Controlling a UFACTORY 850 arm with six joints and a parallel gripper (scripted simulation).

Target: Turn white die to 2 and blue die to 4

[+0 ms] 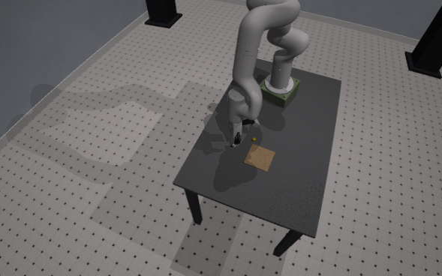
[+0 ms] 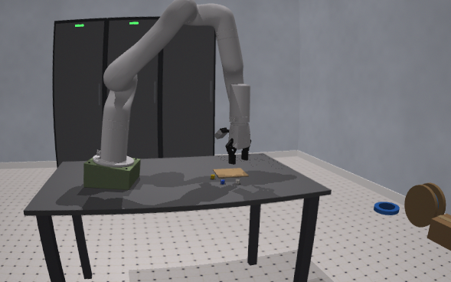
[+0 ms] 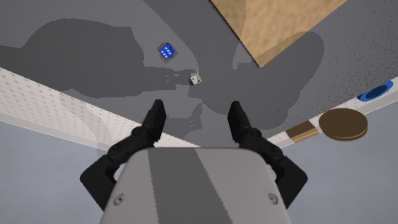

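The white die lies 10 cm below my hand. From my hand the other things lie so: blue die 7 cm behind, 1 cm to the left, 10 cm below; then yellow die 8 cm behind, 10 cm to the left, 10 cm below; then tan mat 2 cm ahead, 16 cm to the left, 10 cm below.
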